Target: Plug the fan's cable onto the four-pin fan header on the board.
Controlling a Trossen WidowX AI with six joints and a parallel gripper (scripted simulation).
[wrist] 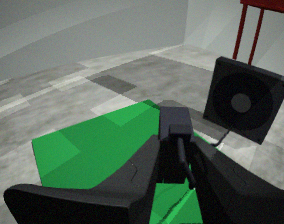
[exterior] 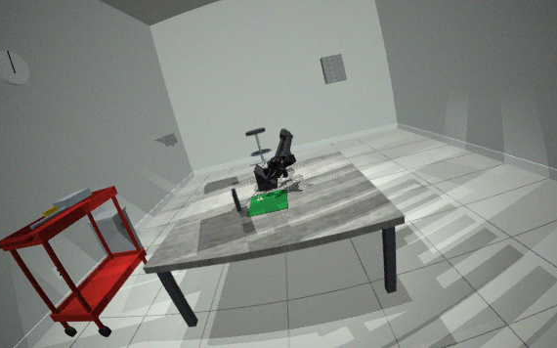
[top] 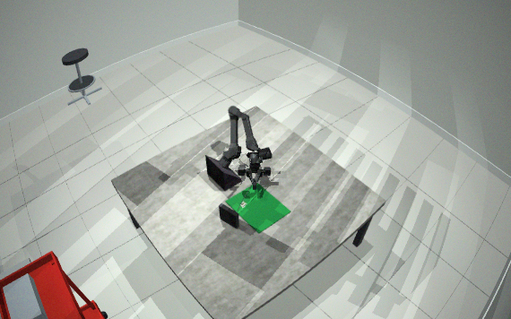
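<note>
Right now the dark plug is 10 mm below my gripper tip. Round my gripper tip: green board: 140 mm below, 70 mm ahead, 20 mm to the right; then black fan: 210 mm to the right, 70 mm below, 70 mm ahead; then white four-pin header: 130 mm below, 80 mm to the right, 10 mm ahead.
</note>
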